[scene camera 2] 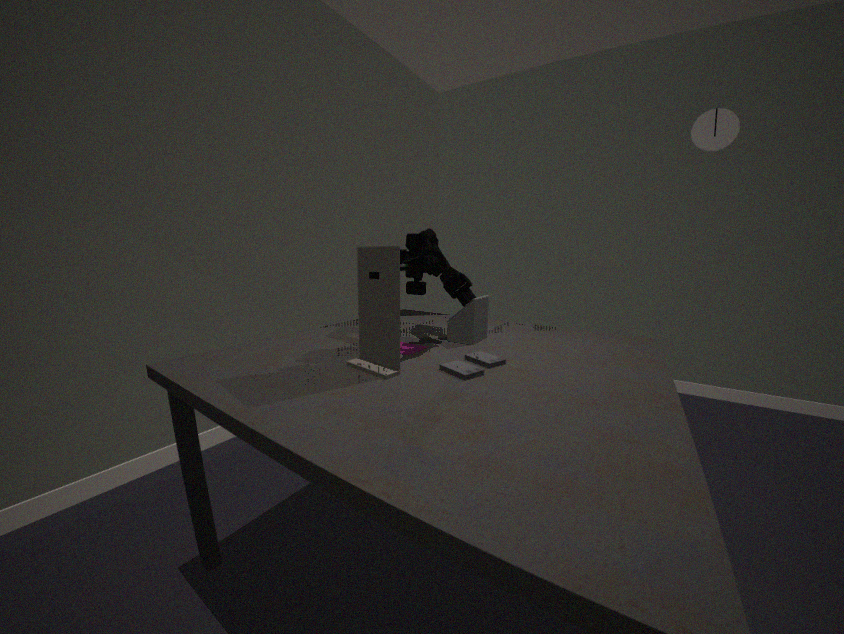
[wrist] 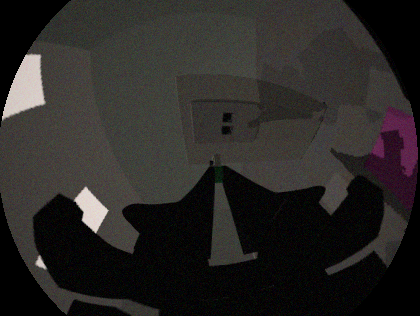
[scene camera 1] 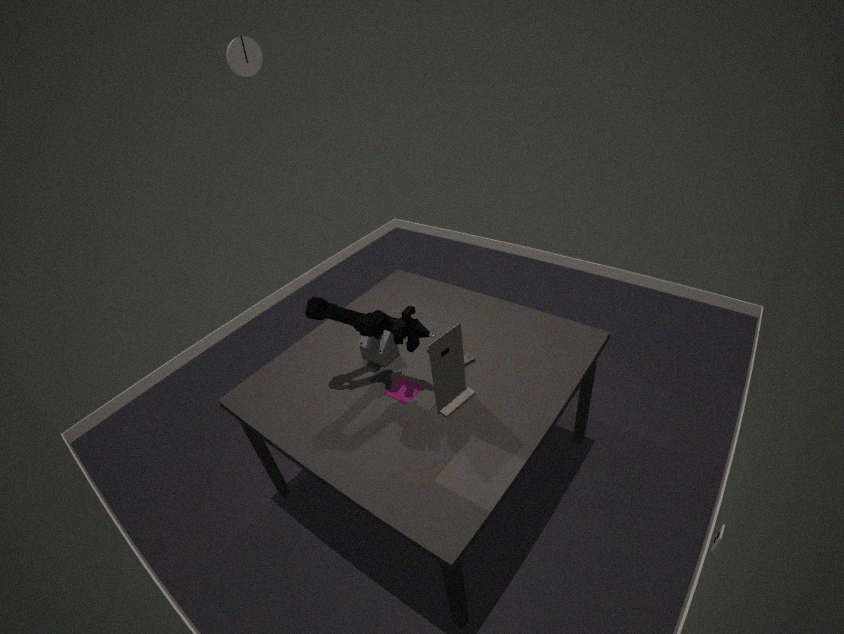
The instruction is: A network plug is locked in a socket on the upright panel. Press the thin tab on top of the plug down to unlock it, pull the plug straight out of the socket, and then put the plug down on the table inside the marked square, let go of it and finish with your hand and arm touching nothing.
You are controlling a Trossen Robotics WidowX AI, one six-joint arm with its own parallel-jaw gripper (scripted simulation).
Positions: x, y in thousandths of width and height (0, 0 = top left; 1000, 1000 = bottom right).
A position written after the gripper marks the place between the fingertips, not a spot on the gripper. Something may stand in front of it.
Note:
In view: the gripper (scene camera 2: 478, 419) and an upright panel (scene camera 2: 448, 422).
The gripper also shows in the wrist view (wrist: 518, 536) and in scene camera 1 (scene camera 1: 509, 528). The upright panel also shows in the wrist view (wrist: 580, 381) and in scene camera 1 (scene camera 1: 529, 559).

